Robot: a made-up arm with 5 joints.
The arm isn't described. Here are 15 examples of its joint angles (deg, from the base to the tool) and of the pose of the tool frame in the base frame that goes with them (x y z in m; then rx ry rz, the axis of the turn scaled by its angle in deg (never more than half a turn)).
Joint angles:
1: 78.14 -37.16 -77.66 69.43 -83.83
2: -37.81 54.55 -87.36 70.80 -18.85
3: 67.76 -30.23 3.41 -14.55 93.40
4: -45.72 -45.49 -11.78 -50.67 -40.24
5: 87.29 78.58 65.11 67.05 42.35
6: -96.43 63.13 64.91 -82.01 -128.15
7: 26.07 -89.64 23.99 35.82 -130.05
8: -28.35 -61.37 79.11 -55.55 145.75
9: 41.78 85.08 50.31 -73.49 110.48
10: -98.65 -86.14 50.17 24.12 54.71
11: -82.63 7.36 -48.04 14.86 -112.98
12: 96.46 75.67 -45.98 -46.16 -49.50
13: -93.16 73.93 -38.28 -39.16 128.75
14: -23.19 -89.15 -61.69 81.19 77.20
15: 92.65 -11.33 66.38 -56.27 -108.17
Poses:
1: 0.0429 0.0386 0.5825 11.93 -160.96 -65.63
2: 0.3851 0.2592 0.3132 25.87 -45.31 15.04
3: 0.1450 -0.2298 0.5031 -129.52 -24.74 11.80
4: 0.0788 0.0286 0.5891 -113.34 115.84 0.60
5: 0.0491 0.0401 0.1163 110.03 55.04 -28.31
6: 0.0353 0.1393 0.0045 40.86 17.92 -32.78
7: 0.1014 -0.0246 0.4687 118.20 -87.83 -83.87
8: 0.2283 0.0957 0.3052 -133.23 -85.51 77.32
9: 0.1268 -0.0677 -0.0515 -28.64 -7.81 64.52
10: 0.0283 0.1492 0.3888 50.39 -116.65 99.79
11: 0.0934 0.3278 0.5171 115.42 18.69 -20.91
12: -0.0011 -0.4603 0.1355 -49.27 -121.43 -94.29
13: 0.0258 0.4556 0.1014 32.43 110.19 -101.80
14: -0.1748 -0.0967 0.4158 -71.38 -148.91 22.30
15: 0.0387 -0.2664 0.1929 -18.79 116.58 113.15
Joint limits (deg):
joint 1: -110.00..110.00
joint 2: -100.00..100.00
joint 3: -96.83..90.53
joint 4: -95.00..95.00
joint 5: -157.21..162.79
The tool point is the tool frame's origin. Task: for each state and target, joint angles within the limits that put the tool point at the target. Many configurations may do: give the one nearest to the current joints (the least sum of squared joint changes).
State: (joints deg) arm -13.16 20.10 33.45 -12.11 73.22
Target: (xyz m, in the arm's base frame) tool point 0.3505 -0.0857 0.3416
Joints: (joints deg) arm 15.97 -23.57 31.92 -17.35 73.22
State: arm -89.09 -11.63 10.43 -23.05 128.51
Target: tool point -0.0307 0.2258 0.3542
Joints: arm -109.89 -52.17 53.31 -21.39 128.51
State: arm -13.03 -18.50 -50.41 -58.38 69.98
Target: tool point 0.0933 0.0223 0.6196
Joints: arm -27.80 -18.08 -51.69 -51.83 69.98
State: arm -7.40 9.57 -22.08 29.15 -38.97
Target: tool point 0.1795 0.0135 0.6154
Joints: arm -6.00 -23.73 -48.63 19.40 -38.97
